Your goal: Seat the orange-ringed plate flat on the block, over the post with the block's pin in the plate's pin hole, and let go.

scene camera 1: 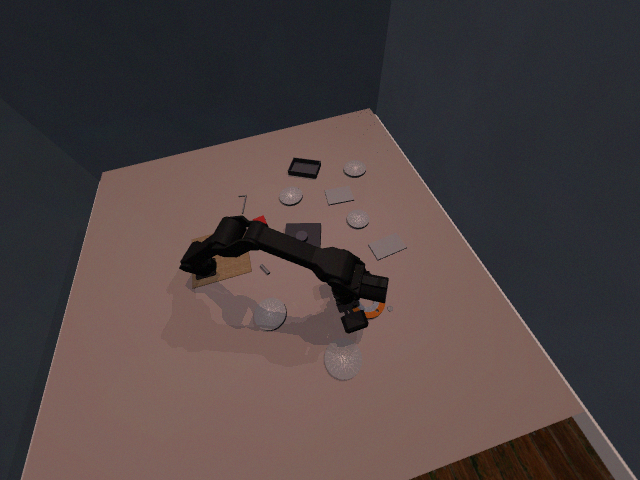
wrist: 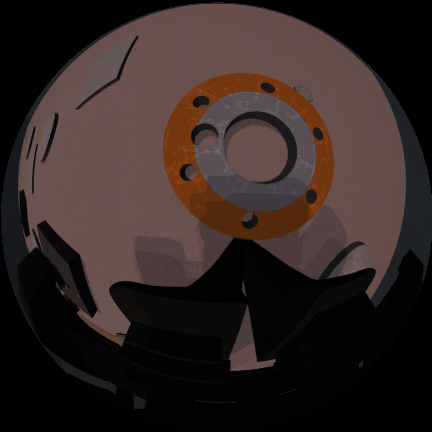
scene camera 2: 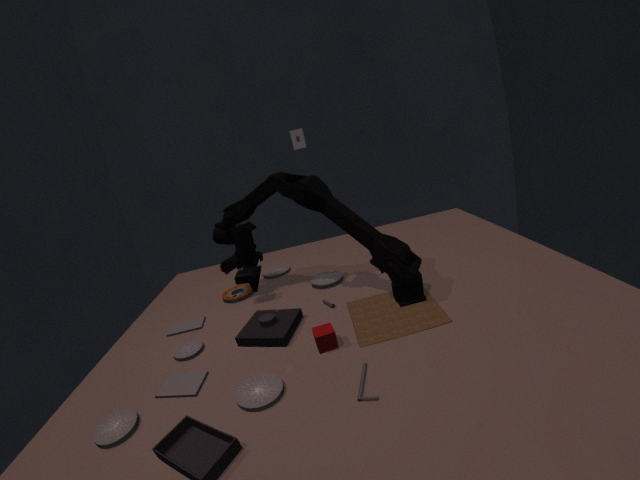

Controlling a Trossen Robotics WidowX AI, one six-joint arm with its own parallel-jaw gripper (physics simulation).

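Seen in the pictures: gripper, fingertip midpoint: (scene camera 1: 346, 303) (wrist: 239, 242) (scene camera 2: 255, 291); arm's base, link origin: (scene camera 1: 206, 268) (scene camera 2: 410, 297).
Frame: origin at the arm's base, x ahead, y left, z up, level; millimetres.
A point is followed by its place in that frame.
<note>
The orange-ringed plate (scene camera 1: 381, 308) @(x 505, y -286, z 10 mm) (scene camera 2: 227, 296) @(x 504, y -229, z 10 mm) (wrist: 175, 140) @(x 475, y -205, z 10 mm) lies flat on the table, with a large centre hole and a smaller pin hole on its left side in the wrist view. My gripper (scene camera 1: 354, 321) (scene camera 2: 250, 281) @(x 414, y -243, z 1 mm) (wrist: 239, 242) @(x 414, y -243, z 1 mm) is shut and empty. Its fingertips meet at the plate's near edge in the wrist view; whether they touch it I cannot tell. The dark block (scene camera 1: 313, 228) @(x 384, y 34, z 21 mm) (scene camera 2: 262, 338) @(x 346, y 69, z 20 mm) (wrist: 62, 260) @(x 378, y -53, z 21 mm) stands apart from the plate, with its round post (scene camera 1: 301, 236) @(x 337, y 5, z 37 mm) (scene camera 2: 267, 318) @(x 335, y 14, z 37 mm) bare. A small orange pin (scene camera 2: 276, 310) @(x 323, y -45, z 23 mm) shows behind the post. The arm partly hides plate and block in scene camera 1.
Several pale domes (scene camera 1: 269, 314) @(x 187, y -212, z 10 mm) (scene camera 2: 259, 391) @(x 337, y 226, z 6 mm) and two flat tiles (scene camera 1: 387, 246) @(x 605, y -99, z 3 mm) (scene camera 2: 181, 384) @(x 518, y 171, z 3 mm) lie around. A red cube (scene camera 2: 325, 338) @(x 206, y 130, z 29 mm), a short rod (scene camera 1: 264, 269) @(x 193, y -64, z 8 mm) (scene camera 2: 328, 303) @(x 194, y -56, z 6 mm), an angled key (scene camera 2: 362, 382) @(x 155, y 248, z 3 mm) and a black tray (scene camera 1: 290, 168) @(x 367, y 361, z 12 mm) (scene camera 2: 225, 454) @(x 367, y 367, z 18 mm) also show. A small disc (scene camera 1: 389, 308) @(x 530, y -290, z -1 mm) (wrist: 303, 93) @(x 531, y -290, z -1 mm) lies beside the plate.
</note>
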